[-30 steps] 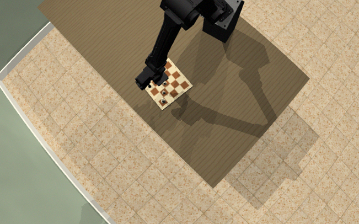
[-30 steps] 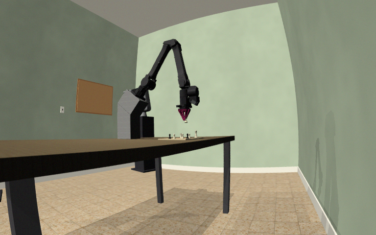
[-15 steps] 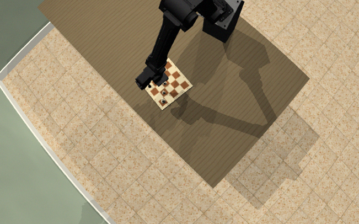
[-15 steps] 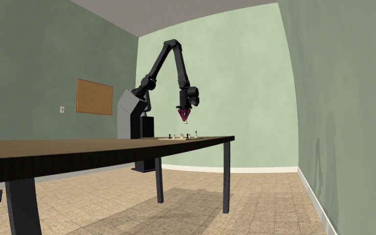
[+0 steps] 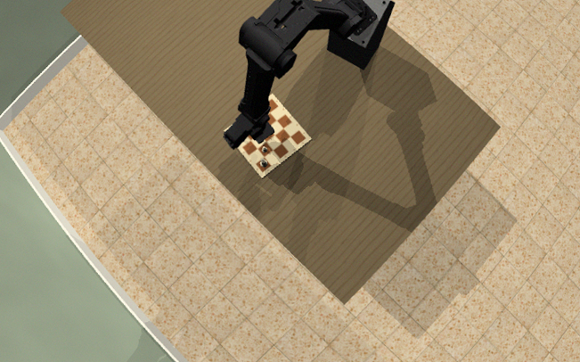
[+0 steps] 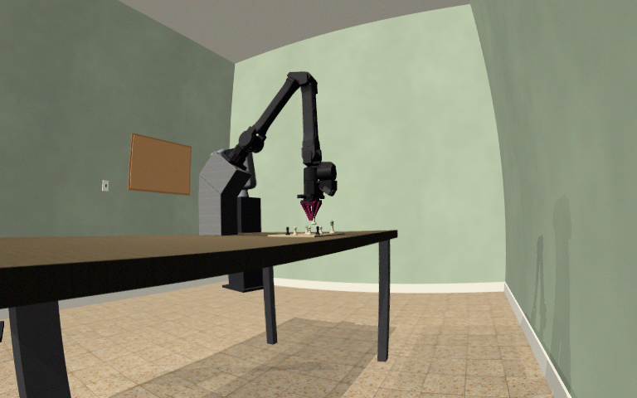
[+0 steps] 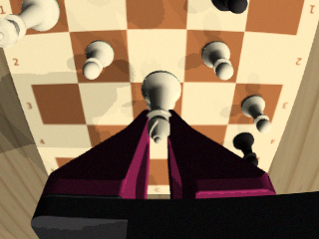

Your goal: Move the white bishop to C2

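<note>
The small chessboard is 3 cm behind my hand and 6 cm below it. Also, from my hand: large white piece 4 cm ahead, 8 cm to the left, 4 cm below; white bishop 1 cm ahead.
</note>
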